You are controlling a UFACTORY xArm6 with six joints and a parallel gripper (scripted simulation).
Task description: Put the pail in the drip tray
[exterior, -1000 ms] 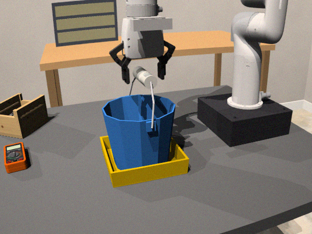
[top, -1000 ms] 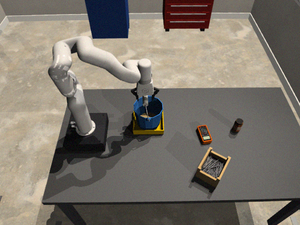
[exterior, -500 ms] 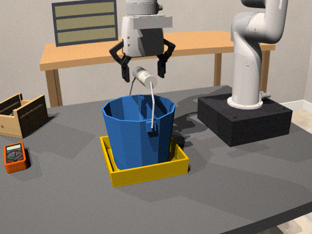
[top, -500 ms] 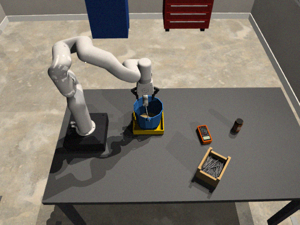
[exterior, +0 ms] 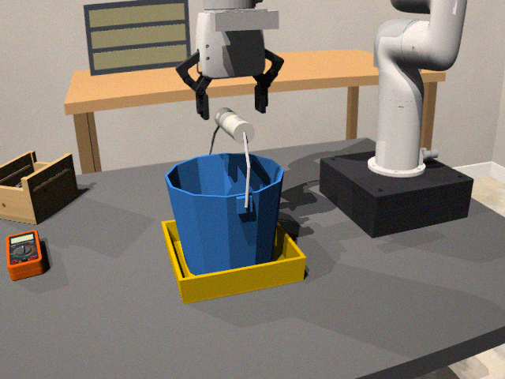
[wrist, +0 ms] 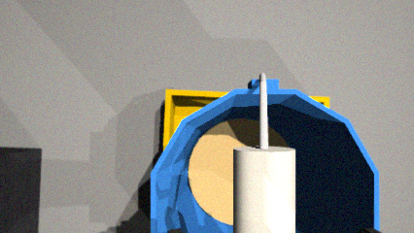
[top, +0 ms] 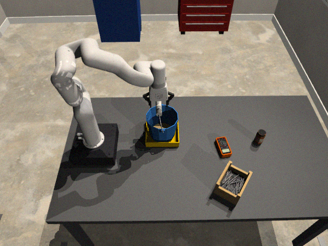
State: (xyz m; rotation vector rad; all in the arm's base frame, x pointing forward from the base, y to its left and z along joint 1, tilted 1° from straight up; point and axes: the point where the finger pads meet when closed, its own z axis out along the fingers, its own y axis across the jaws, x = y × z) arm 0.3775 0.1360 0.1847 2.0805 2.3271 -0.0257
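The pail handle is 1 cm ahead of my hand and 6 cm below it. Also, from my hand: blue pail: 1 cm ahead, 13 cm below; yellow drip tray: 2 cm ahead, 26 cm below.
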